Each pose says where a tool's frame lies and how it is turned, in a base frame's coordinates. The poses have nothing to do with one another.
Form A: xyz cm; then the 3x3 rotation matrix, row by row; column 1 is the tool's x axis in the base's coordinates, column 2 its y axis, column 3 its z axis. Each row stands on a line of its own.
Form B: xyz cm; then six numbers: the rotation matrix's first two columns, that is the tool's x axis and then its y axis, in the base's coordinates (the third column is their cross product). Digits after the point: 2 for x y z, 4 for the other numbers.
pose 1, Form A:
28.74 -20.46 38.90
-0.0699 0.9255 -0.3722
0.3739 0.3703 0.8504
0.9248 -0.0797 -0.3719
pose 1, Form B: 28.74 -20.46 38.90 -0.0699 0.3739 0.9248 0.9255 0.3703 -0.0797
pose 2, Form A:
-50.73 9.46 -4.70
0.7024 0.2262 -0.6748
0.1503 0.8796 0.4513
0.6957 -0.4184 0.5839
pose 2, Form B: -50.73 9.46 -4.70 0.7024 0.1503 0.6957 0.2262 0.8796 -0.4184
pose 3, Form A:
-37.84 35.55 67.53
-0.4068 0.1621 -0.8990
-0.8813 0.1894 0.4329
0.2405 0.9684 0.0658
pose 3, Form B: -37.84 35.55 67.53 -0.4068 -0.8813 0.2405 0.1621 0.1894 0.9684
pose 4, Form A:
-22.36 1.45 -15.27
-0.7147 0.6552 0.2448
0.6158 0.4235 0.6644
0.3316 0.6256 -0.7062
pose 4, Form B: -22.36 1.45 -15.27 -0.7147 0.6158 0.3316 0.6552 0.4235 0.6256
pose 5, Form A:
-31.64 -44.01 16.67
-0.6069 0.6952 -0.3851
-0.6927 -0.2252 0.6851
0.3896 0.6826 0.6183
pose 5, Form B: -31.64 -44.01 16.67 -0.6069 -0.6927 0.3896 0.6952 -0.2252 0.6826
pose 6, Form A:
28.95 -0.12 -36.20
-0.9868 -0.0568 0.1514
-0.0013 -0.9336 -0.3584
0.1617 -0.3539 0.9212
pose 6, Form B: 28.95 -0.12 -36.20 -0.9868 -0.0013 0.1617 -0.0568 -0.9336 -0.3539
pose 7, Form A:
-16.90 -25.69 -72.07
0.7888 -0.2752 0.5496
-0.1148 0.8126 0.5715
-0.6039 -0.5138 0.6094
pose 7, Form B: -16.90 -25.69 -72.07 0.7888 -0.1148 -0.6039 -0.2752 0.8126 -0.5138
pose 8, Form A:
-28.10 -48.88 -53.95
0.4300 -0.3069 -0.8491
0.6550 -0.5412 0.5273
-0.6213 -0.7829 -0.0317
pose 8, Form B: -28.10 -48.88 -53.95 0.4300 0.6550 -0.6213 -0.3069 -0.5412 -0.7829
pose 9, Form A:
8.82 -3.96 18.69
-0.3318 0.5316 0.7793
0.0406 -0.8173 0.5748
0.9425 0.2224 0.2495
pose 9, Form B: 8.82 -3.96 18.69 -0.3318 0.0406 0.9425 0.5316 -0.8173 0.2224
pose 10, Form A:
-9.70 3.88 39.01
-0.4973 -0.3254 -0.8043
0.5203 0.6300 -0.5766
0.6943 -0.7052 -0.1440
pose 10, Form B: -9.70 3.88 39.01 -0.4973 0.5203 0.6943 -0.3254 0.6300 -0.7052
